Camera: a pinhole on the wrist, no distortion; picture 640 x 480 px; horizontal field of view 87.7 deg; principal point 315.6 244.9 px. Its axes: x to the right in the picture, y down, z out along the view. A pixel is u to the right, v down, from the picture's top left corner.
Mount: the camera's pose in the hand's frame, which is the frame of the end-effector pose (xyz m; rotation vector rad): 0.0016 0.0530 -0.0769 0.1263 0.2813 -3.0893
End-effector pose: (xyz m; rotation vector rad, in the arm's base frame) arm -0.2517 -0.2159 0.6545 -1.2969 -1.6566 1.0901
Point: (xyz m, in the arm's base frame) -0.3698 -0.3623 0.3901
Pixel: 439 17
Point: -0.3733 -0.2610 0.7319
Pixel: 328 476
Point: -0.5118 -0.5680 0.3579
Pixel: 500 112
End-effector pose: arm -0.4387 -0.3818 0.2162 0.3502 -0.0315 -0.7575
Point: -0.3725 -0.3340 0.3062
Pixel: 266 43
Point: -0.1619 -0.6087 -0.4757
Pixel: behind the camera
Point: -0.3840 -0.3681 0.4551
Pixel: 276 97
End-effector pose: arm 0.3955 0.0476 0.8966 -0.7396 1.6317 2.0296
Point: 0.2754 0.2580 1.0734
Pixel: 307 61
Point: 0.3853 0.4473 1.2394
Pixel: 424 98
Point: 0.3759 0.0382 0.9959
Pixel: 485 32
